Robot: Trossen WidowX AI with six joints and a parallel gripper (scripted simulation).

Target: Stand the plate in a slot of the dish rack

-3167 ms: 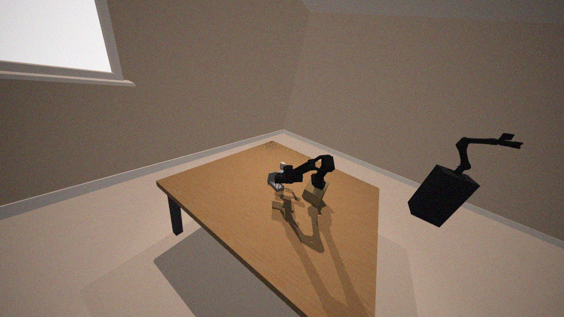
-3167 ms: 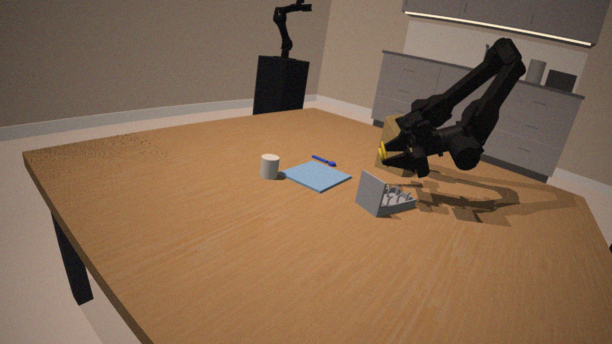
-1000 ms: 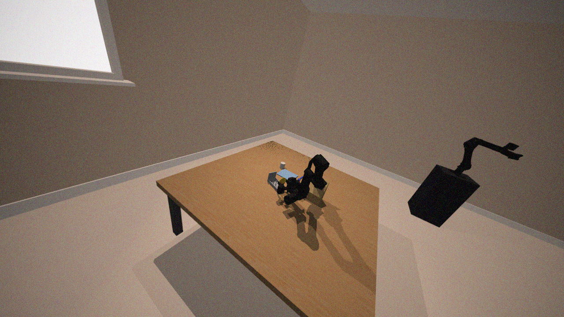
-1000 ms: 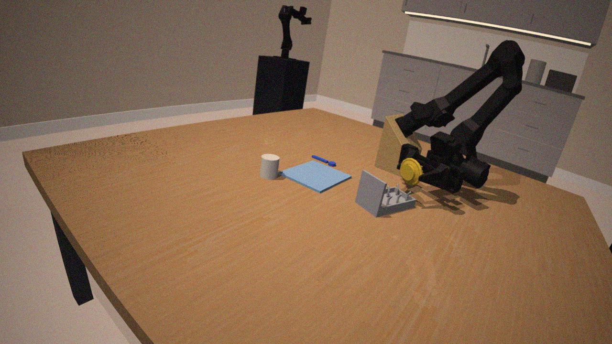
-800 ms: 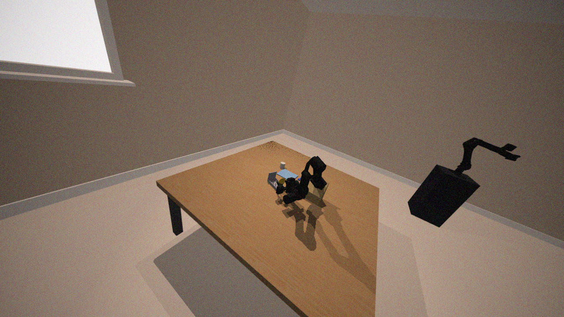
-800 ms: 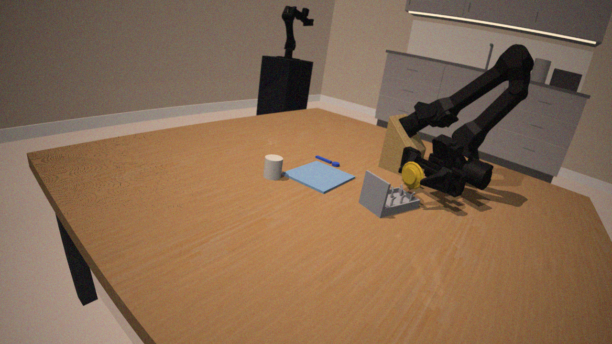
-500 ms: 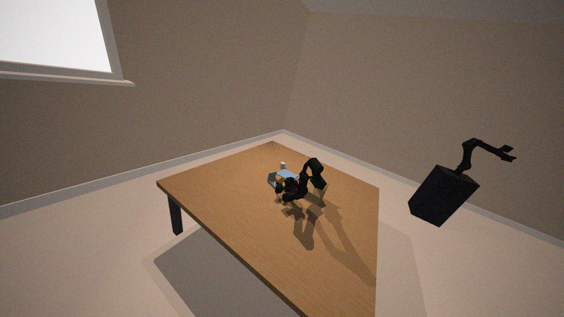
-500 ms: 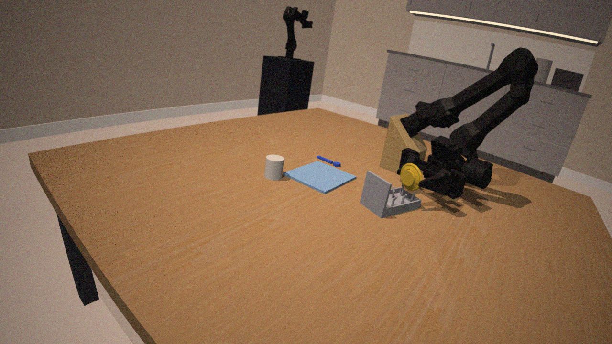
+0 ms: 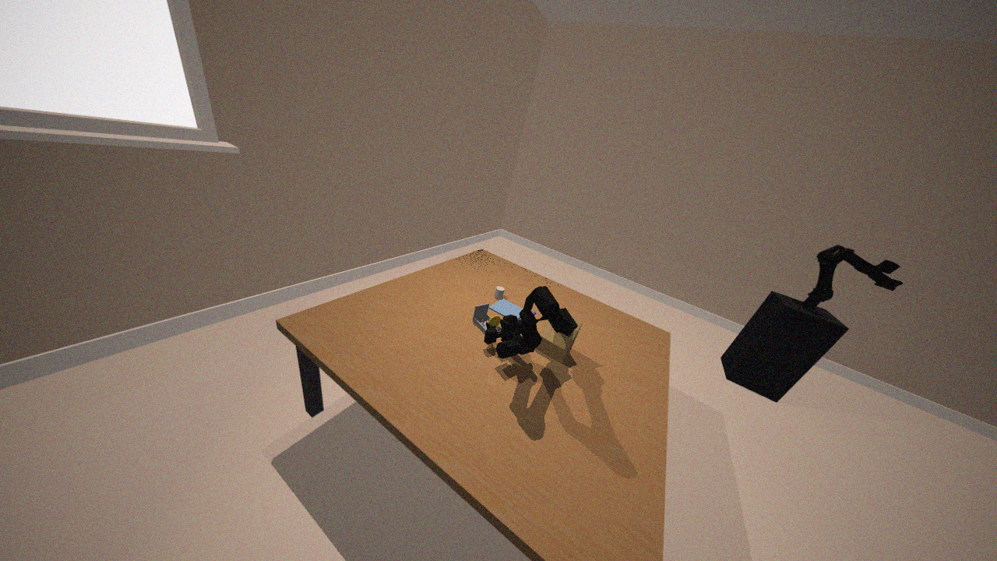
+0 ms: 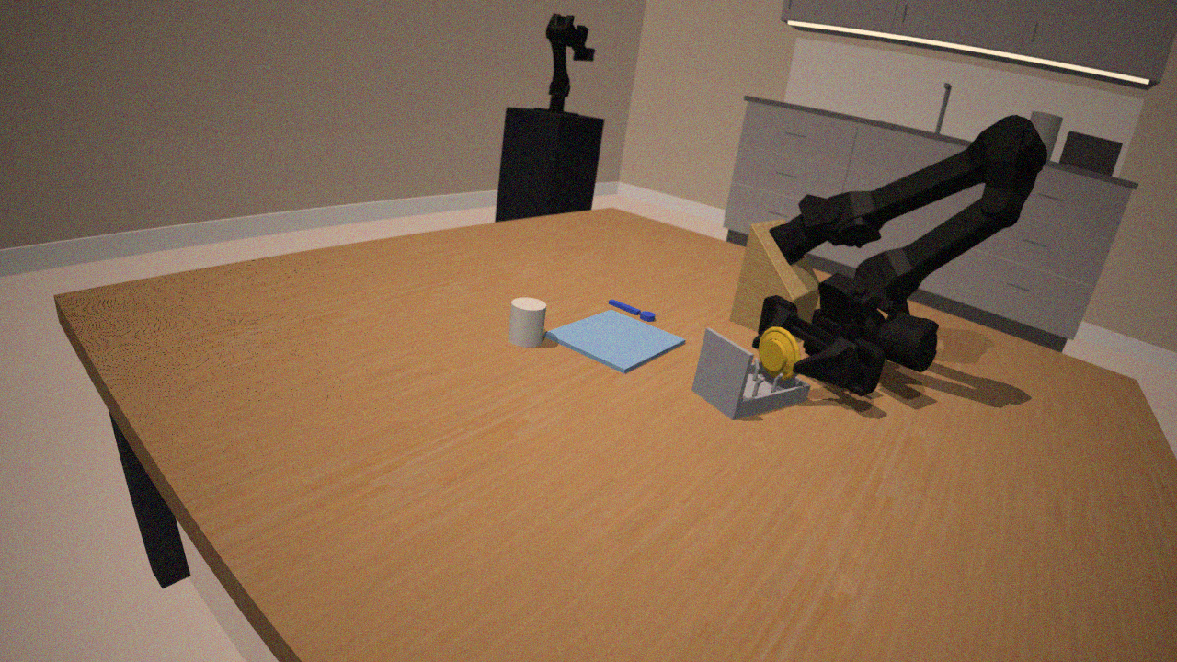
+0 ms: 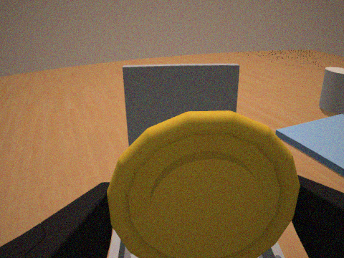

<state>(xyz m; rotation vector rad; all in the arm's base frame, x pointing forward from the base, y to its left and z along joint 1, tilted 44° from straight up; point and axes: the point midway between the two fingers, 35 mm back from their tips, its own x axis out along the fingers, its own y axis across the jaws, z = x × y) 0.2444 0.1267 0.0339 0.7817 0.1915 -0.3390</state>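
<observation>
My gripper tip is 10 mm past the yellow plate. From my gripper tip the other things lie so: grey dish rack 30 mm below, 20 mm ahead, 10 mm to the right; blue utensil 250 mm to the right, 80 mm behind, 50 mm below; blue mat 210 mm to the right, 50 mm below, 30 mm ahead.
</observation>
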